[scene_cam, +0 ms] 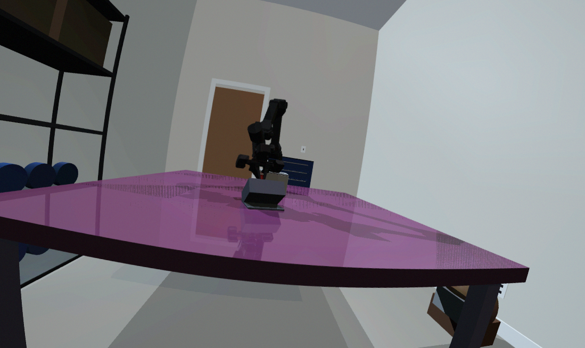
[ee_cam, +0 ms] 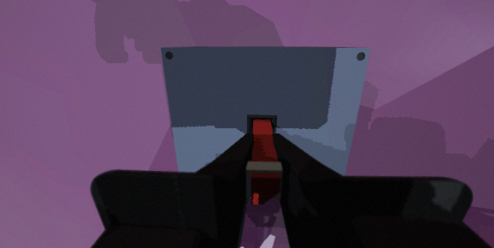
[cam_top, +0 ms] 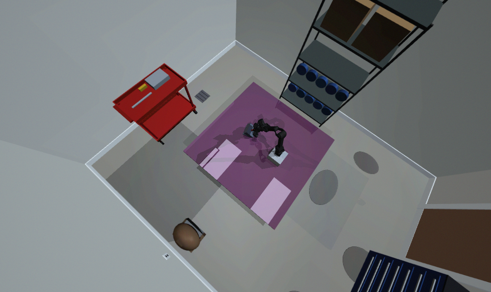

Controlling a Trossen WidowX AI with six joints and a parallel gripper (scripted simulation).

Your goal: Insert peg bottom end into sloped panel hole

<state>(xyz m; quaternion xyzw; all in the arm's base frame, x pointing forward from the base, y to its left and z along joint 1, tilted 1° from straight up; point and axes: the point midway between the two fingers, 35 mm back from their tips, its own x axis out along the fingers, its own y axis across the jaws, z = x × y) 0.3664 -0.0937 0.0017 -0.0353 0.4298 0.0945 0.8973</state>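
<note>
Now: the red peg 1 cm behind my gripper tip and 1 cm above it. The rest, counted from my gripper tip: grey sloped panel (4 cm below, 3 cm ahead, 1 cm to the left).
</note>
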